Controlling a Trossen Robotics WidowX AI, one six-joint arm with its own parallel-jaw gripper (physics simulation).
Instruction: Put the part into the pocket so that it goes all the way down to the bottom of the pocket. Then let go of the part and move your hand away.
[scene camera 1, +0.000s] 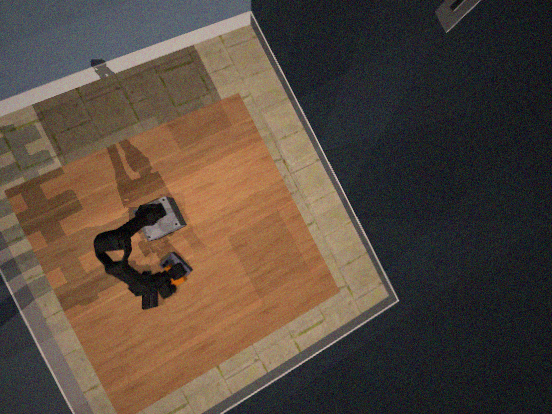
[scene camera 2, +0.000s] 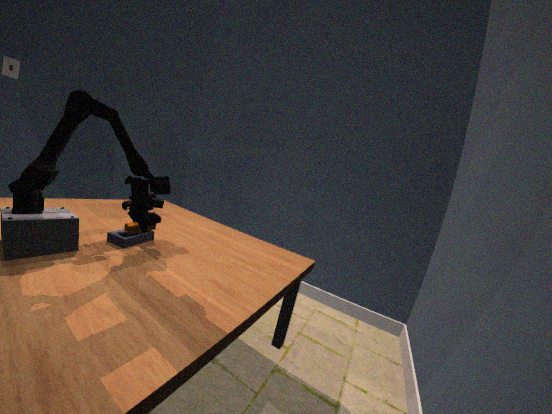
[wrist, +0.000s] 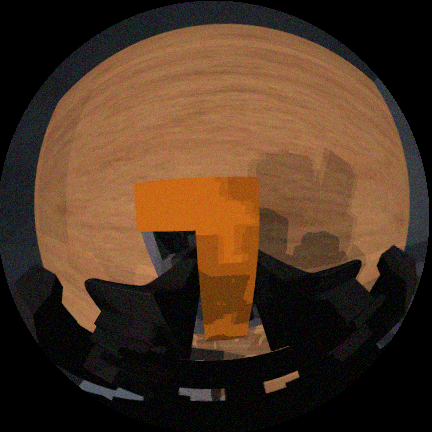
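Pixels of known places: gripper, between the fingertips: (scene camera 1: 175, 275) (scene camera 2: 142, 231) (wrist: 221, 249); arm's base, origin of its link: (scene camera 1: 157, 211) (scene camera 2: 27, 211).
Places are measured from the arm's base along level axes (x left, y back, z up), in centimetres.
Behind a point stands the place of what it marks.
Observation:
An orange L-shaped part (scene camera 1: 179, 281) @[x -5.3, y -35.5, z -2.6 cm] (scene camera 2: 131, 228) @[x -9.7, y -27.2, z -4.3 cm] (wrist: 200, 205) @[x -6.3, y -35.5, z -2.8 cm] is between the two black fingers of my gripper (scene camera 2: 143, 228) @[x -7.4, y -32.2, z -6.6 cm] (wrist: 221, 249) @[x -7.4, y -32.2, z -6.6 cm], which is shut on its long leg. The grey pocket block (scene camera 1: 185, 264) @[x -1.4, y -29.5, z -8.1 cm] (scene camera 2: 131, 240) @[x -12.0, y -26.6, z -8.1 cm] (wrist: 152, 251) @[x -1.5, y -31.2, z -6.9 cm] is on the table under the part. In scene camera 2 the part stands up above the block's top. In the wrist view, dark pocket interior and a block wall show inside the corner of the L, and the part's short arm reaches past the block over wood. The part's underside is hidden, so contact with the block cannot be told.
The arm's grey base box (scene camera 1: 172, 226) @[x 3.2, y -9.5, z -0.3 cm] (scene camera 2: 40, 236) @[x -10.0, y -2.3, z -4.6 cm] stands on the wooden table (scene camera 1: 225, 200) @[x 30.7, y -6.8, z -10.5 cm] (scene camera 2: 240, 270) @[x -46.2, y -49.5, z -10.5 cm] close to the pocket block. Shadows of the arm fall across the wood. In scene camera 2 the table's edge runs along the right and front.

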